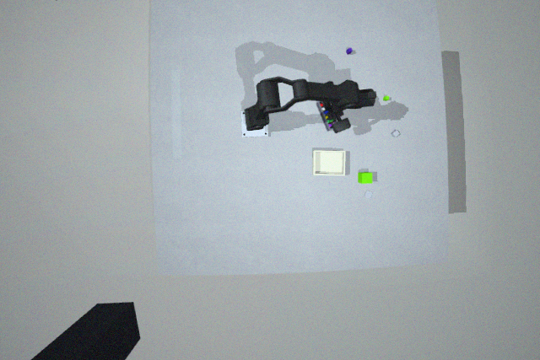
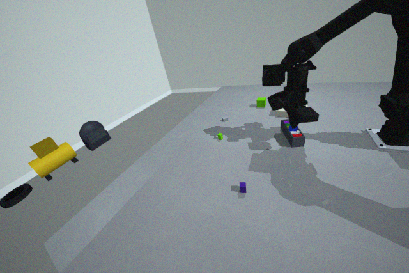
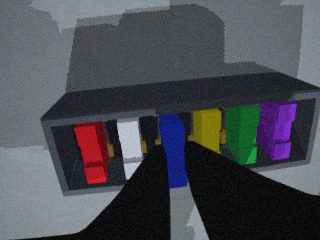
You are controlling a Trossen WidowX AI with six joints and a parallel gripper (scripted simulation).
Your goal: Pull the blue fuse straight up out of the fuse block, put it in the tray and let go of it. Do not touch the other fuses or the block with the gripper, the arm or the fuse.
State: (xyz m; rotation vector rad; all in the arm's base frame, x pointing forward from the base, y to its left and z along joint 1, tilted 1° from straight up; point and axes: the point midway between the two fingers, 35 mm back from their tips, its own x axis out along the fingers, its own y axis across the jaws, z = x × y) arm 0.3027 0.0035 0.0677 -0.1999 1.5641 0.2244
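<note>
My gripper tip is now 20 mm to the right of the white fuse, 20 mm above it and 10 mm past it. Also, from my gripper tip: yellow fuse 20 mm to the right, 20 mm below; then red fuse 30 mm to the left, 20 mm below, 10 mm behind; then blue fuse 10 mm below.
</note>
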